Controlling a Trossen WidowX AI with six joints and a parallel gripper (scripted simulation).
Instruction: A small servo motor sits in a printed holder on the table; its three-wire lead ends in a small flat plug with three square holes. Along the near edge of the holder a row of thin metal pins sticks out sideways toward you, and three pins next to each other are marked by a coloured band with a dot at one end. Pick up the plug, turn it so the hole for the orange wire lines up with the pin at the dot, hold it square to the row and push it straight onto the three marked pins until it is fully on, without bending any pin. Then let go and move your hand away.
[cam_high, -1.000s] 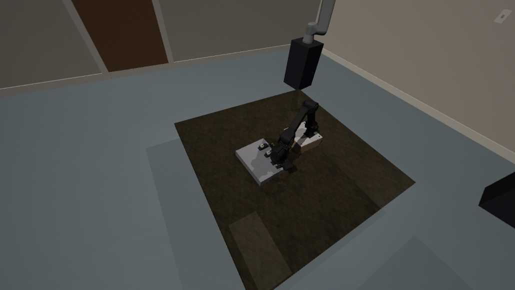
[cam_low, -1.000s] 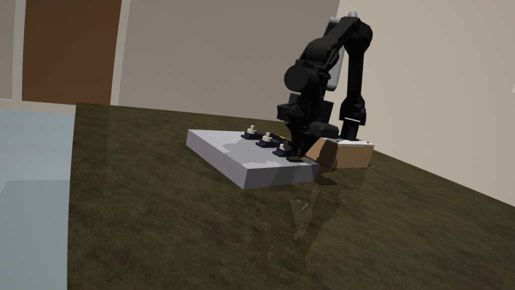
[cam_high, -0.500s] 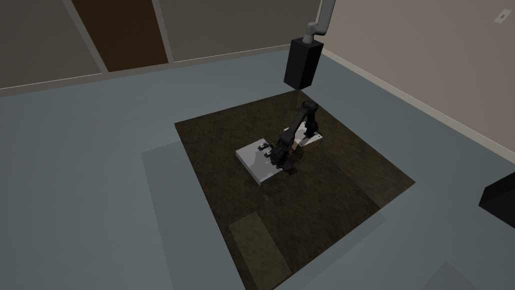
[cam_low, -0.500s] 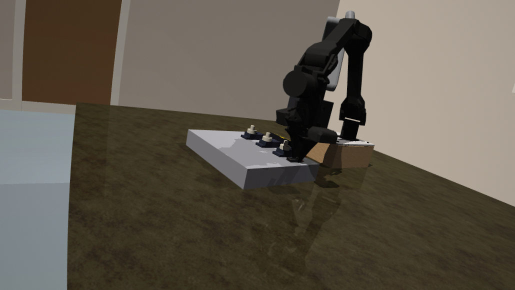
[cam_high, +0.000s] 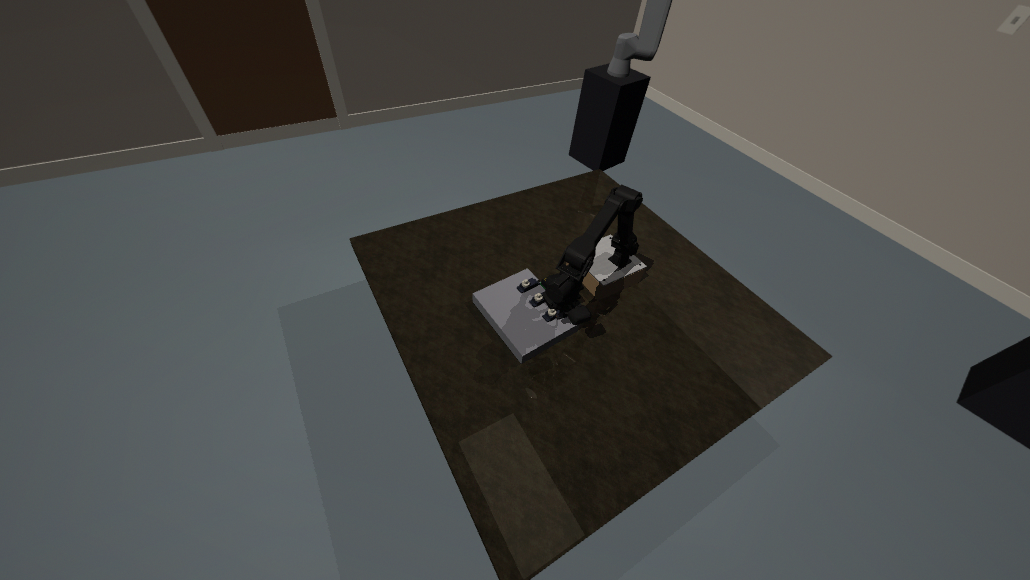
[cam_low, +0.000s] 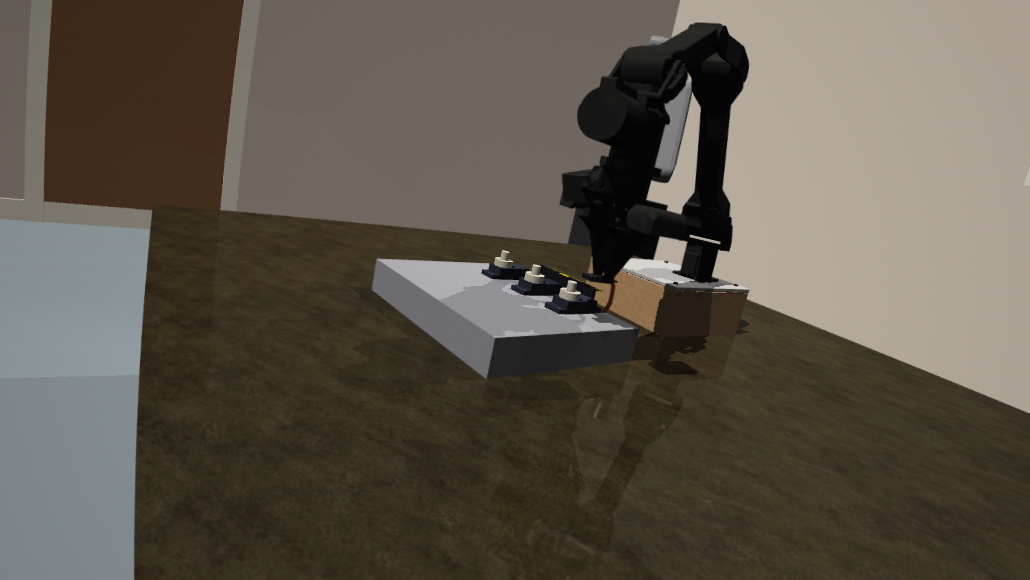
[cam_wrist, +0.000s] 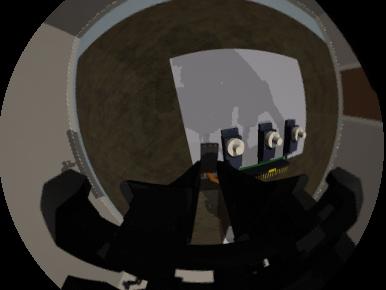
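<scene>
My gripper tip is 7 cm past the yellow-green band, 12 cm to the left of it and 3 cm above it. The rest, counted from my gripper tip: grey holder slab: 9 cm ahead, 13 cm to the right, 8 cm below.
</scene>
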